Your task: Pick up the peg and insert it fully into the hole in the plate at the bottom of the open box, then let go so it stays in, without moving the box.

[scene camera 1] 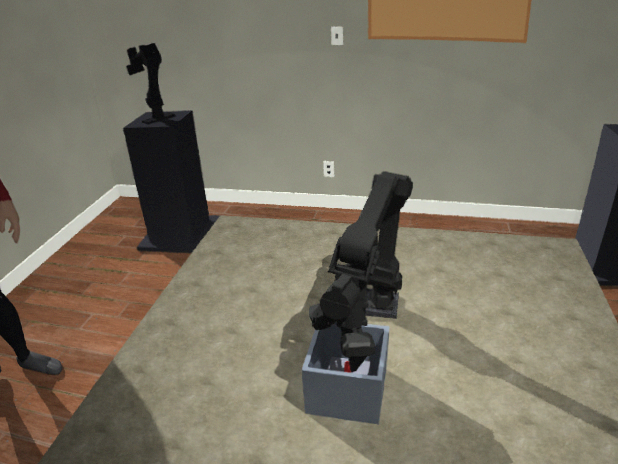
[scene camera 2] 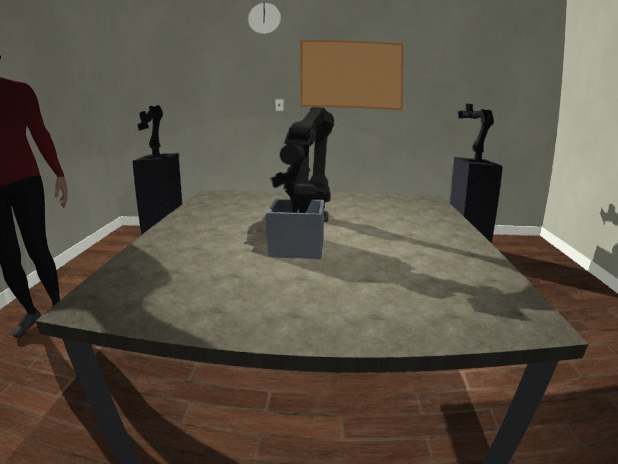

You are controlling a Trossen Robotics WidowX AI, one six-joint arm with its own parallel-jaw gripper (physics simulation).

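Where they show: gripper, fingertip midpoint: (scene camera 1: 349,357); arm's base, origin of the base link: (scene camera 1: 381,301).
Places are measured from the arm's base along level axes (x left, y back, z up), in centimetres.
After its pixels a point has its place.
Note:
The open blue-grey box (scene camera 1: 343,396) {z 5.9, x -7.5, y -38.9 cm} (scene camera 2: 295,236) {z 5.3, x -7.5, y -38.9 cm} stands upright on the table. In scene camera 1, a small part of the red peg (scene camera 1: 347,367) {z 6.7, x -7.2, y -31.5 cm} shows low inside the box, over the pale plate (scene camera 1: 364,368) {z 4.2, x -3.6, y -29.1 cm} at its bottom. The box's front wall hides the peg's lower part, so how deep it sits in the hole cannot be seen. My gripper (scene camera 1: 348,360) {z 9.3, x -6.8, y -31.0 cm} (scene camera 2: 299,208) {z 9.3, x -6.8, y -31.0 cm} points down into the box and is open. One dark finger shows just right of the peg; the other is hard to make out. In scene camera 2, the peg and plate do not show.
The box walls stand close around my fingers. My arm's base (scene camera 1: 382,311) {z -0.1, x 0.4, y -4.1 cm} is on the table (scene camera 1: 475,300) {z -1.6, x 26.7, y 4.1 cm} (scene camera 2: 320,310) {z -1.6, x -1.3, y -68.2 cm} behind the box. Other arms stand on dark pedestals (scene camera 1: 167,185) (scene camera 2: 159,192) beyond the table. A person (scene camera 2: 20,135) stands at the left, off the table.

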